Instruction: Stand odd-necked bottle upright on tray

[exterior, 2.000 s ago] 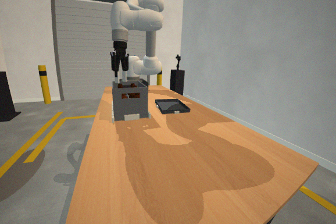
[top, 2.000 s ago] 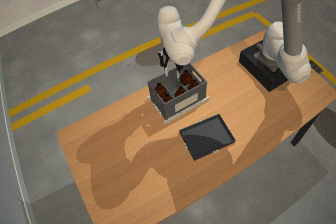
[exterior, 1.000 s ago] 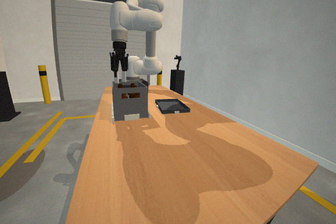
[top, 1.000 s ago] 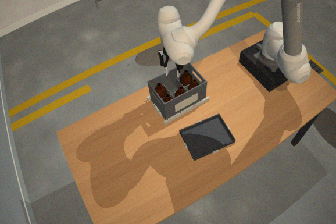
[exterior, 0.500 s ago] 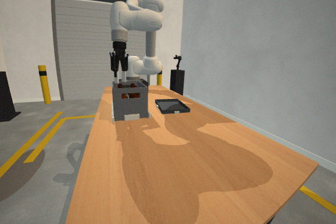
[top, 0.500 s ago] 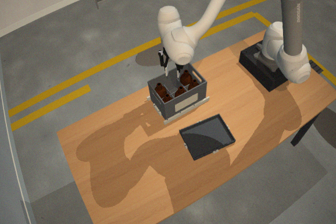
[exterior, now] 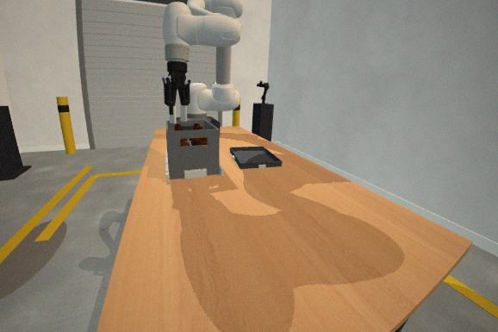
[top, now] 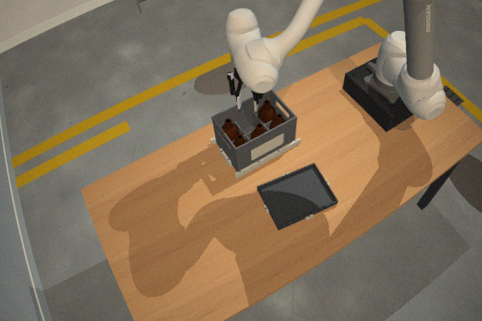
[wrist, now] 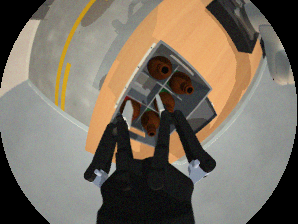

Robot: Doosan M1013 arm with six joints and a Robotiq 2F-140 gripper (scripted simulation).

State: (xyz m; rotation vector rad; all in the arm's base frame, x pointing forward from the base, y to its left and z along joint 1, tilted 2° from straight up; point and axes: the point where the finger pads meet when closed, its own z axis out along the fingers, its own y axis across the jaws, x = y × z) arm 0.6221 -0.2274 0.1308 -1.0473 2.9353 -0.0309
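The grey crate lies 40 mm to the left of my hand and 130 mm below it. The rest, counted from my hand: dark tray 40 mm ahead, 340 mm to the left, 200 mm below; glass bottle 10 mm ahead, 80 mm to the left, 130 mm below.
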